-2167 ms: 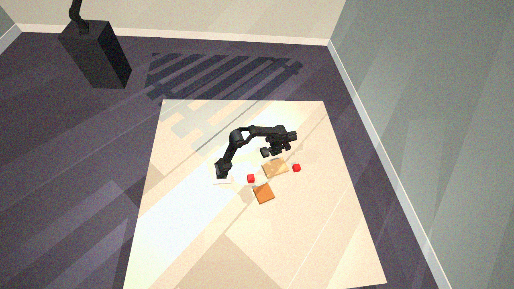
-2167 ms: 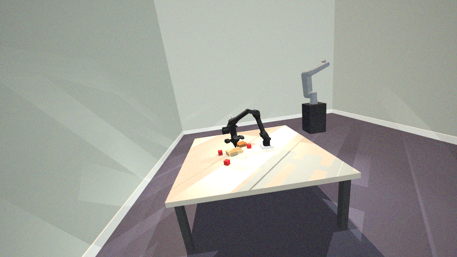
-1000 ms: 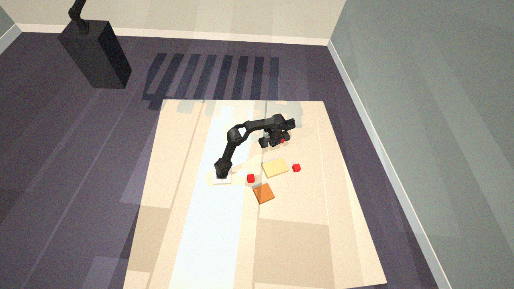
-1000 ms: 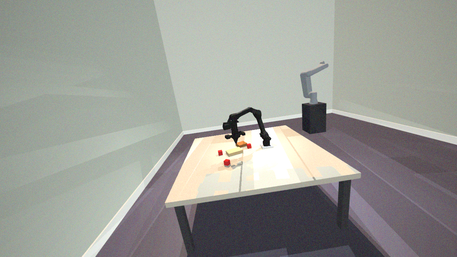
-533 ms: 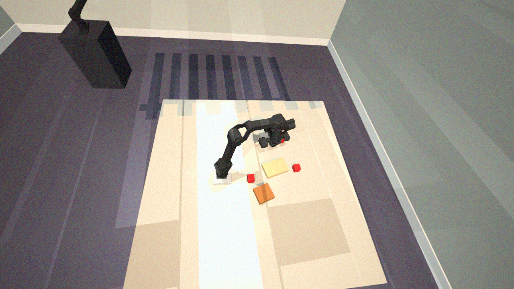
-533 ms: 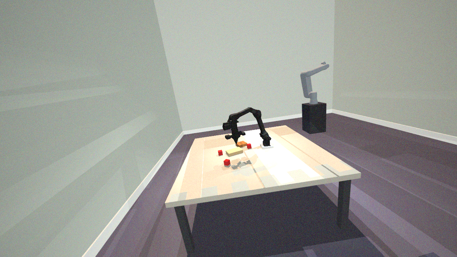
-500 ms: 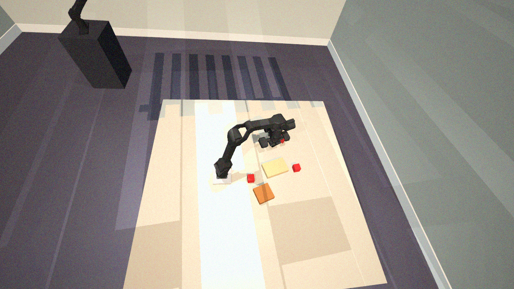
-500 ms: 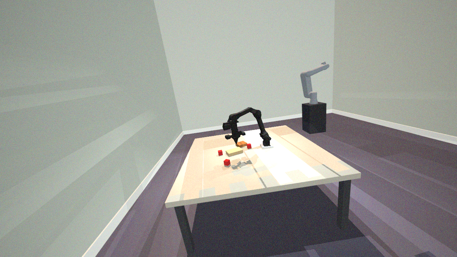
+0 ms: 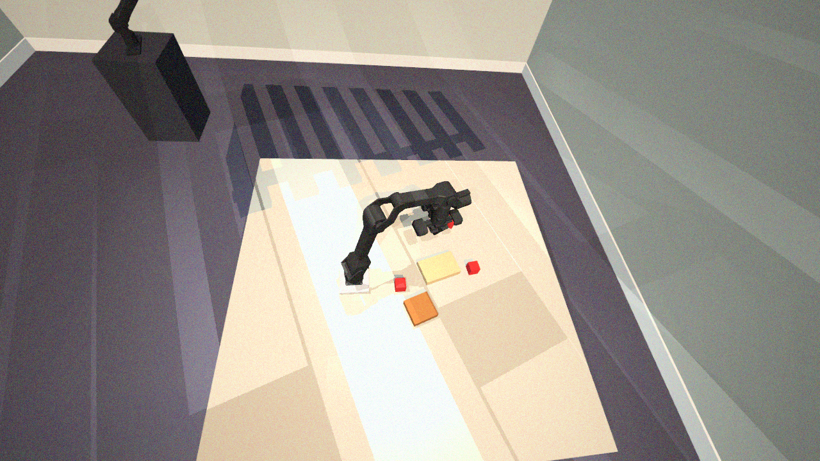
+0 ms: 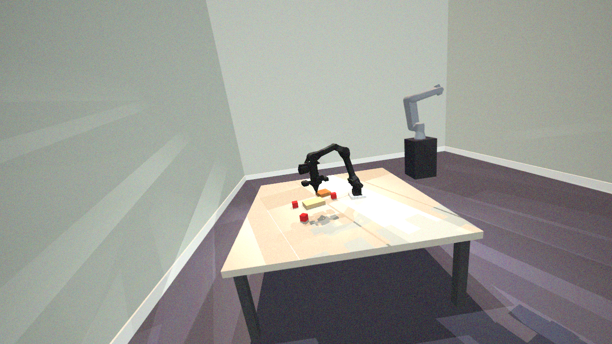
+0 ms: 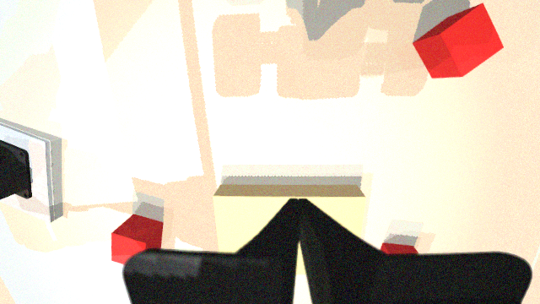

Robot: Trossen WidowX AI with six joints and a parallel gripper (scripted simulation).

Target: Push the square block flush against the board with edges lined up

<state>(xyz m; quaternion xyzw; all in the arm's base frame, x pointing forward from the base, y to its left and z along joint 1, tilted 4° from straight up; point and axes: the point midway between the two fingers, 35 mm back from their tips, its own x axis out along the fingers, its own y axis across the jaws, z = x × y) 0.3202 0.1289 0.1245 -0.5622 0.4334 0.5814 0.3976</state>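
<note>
The square block is 6 cm behind my gripper tip, 26 cm to the right of it and 11 cm below it. The rest, counted from my gripper tip: tan board: 3 cm ahead, 9 cm to the right, 11 cm below.
</note>
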